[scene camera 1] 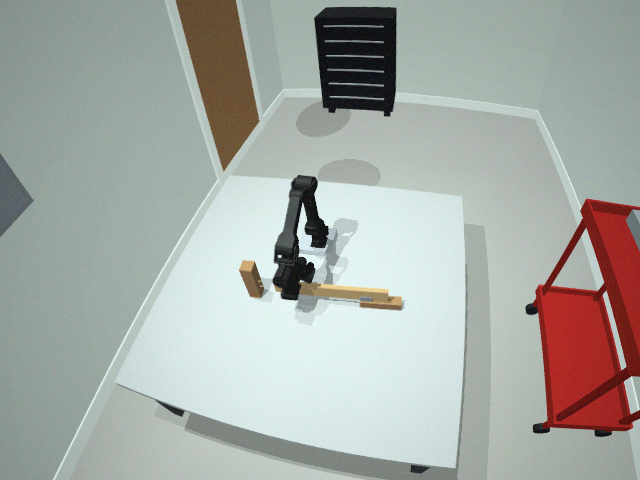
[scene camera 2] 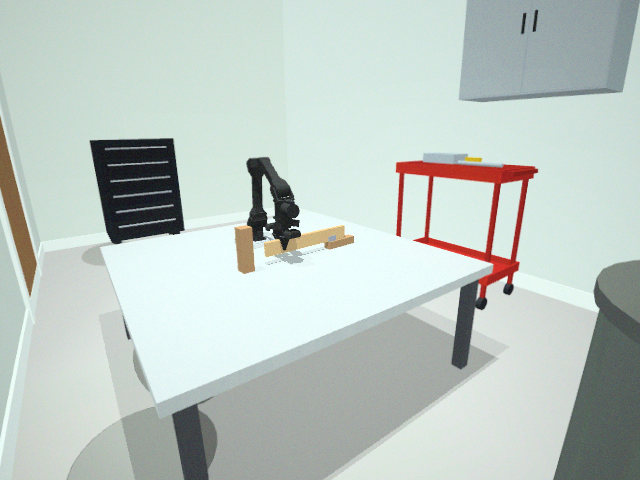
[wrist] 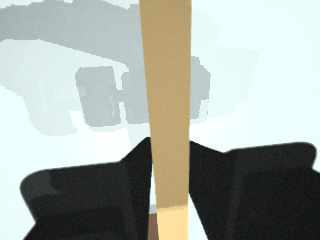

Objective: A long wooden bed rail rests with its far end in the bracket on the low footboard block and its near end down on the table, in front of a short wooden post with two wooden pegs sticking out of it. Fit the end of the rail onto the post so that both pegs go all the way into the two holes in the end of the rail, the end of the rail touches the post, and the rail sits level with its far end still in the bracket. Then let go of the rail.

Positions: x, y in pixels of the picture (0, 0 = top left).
Scene:
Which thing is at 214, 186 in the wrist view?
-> The gripper.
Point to a wooden bed rail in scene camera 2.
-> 274, 247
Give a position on a wooden bed rail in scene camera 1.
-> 355, 292

